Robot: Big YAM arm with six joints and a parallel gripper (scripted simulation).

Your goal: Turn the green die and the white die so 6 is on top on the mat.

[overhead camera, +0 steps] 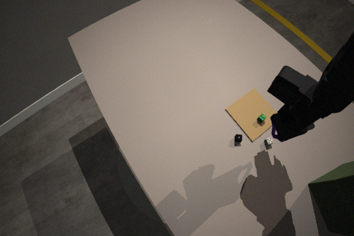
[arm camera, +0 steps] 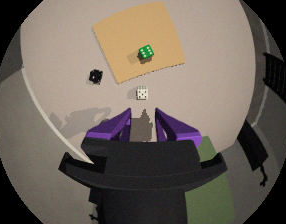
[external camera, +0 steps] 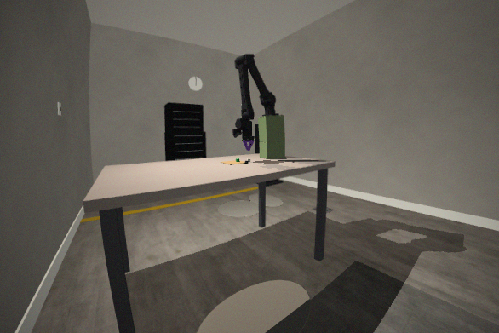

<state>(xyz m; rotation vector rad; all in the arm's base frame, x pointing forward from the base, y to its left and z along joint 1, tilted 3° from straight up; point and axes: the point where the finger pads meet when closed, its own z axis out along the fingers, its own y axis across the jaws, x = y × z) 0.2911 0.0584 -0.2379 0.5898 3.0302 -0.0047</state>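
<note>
The white die is 8 cm below my hand. Also, from my hand: black die 8 cm below, 7 cm to the left, 7 cm ahead; then tan mat 10 cm ahead, 9 cm below, 3 cm to the right; then green die 7 cm below, 7 cm ahead, 3 cm to the right.
</note>
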